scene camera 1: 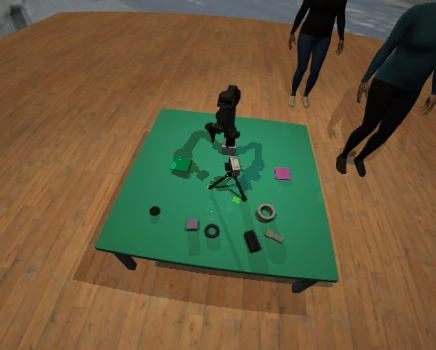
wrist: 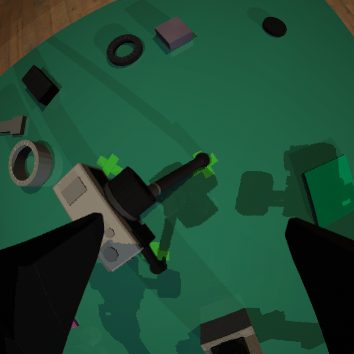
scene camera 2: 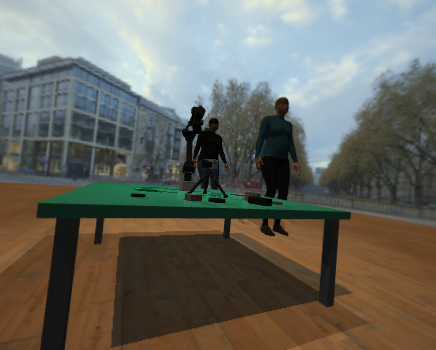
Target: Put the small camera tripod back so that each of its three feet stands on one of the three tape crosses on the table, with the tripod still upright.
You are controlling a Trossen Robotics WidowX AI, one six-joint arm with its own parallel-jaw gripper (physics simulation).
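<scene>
A small black camera tripod with a grey camera on top stands upright on the table. Its left foot is at one green tape cross. Its near right foot stands on bare table, right of the front cross; the camera hides this foot in the wrist view. The back foot is just past the third cross. My gripper is open and empty, above and behind the tripod; one fingertip overlaps the camera in the wrist view.
A green pad lies left, a magenta pad right. Nearer the front are a black disc, a mauve block, a black ring, a black block, a grey piece and a grey ring.
</scene>
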